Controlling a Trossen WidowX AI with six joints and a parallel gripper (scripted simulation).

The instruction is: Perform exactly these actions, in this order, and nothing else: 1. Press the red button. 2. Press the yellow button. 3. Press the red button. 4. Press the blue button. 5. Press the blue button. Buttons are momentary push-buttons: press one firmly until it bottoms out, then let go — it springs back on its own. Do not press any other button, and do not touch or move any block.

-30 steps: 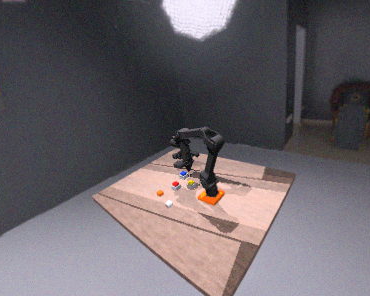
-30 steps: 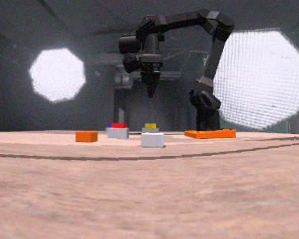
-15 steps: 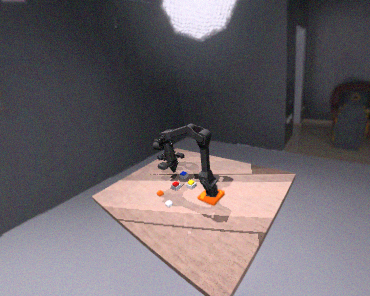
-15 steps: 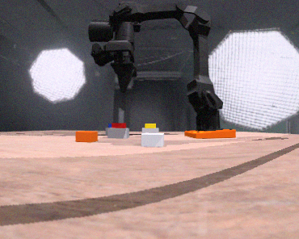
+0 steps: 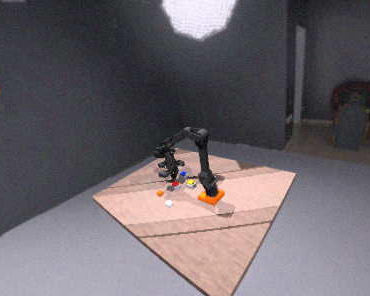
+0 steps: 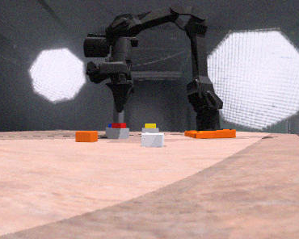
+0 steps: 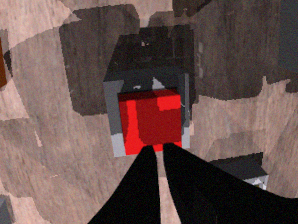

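My gripper tip is now 30 mm above the red button. From my gripper tip the other things lie so: yellow button 90 mm behind, 50 mm to the right, 30 mm below; then blue button 20 mm ahead, 130 mm to the right, 30 mm below; then orange block 60 mm ahead, 100 mm to the left, 60 mm below.
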